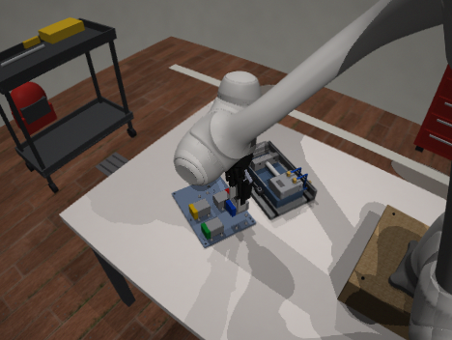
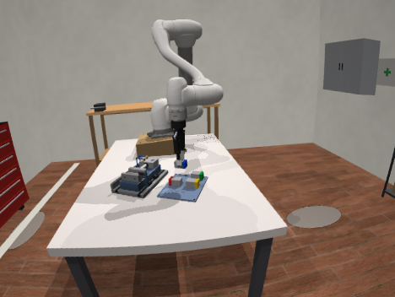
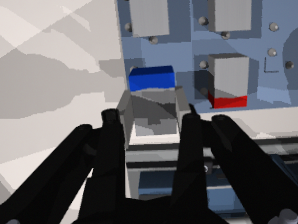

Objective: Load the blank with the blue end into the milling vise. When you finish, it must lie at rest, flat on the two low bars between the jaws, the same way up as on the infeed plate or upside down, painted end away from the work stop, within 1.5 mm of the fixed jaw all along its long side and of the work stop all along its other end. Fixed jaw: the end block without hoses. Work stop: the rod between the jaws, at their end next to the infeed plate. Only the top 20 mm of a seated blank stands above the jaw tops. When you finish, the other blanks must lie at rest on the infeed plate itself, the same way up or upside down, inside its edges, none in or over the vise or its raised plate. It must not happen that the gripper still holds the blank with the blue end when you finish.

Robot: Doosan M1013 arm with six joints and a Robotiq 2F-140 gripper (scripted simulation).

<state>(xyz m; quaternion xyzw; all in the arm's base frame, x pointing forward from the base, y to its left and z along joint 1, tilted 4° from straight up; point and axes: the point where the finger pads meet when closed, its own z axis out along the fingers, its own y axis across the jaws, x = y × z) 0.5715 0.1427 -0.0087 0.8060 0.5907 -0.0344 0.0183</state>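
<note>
Now: the red-ended blank 9 cm ahead of my hand, 3 cm to the right of it and 9 cm below it. The rest, counted from my hand: green blank 3 cm ahead, 9 cm to the left, 9 cm below; blue-ended blank 3 cm below; infeed plate 10 cm ahead, 2 cm to the left, 12 cm below.
</note>
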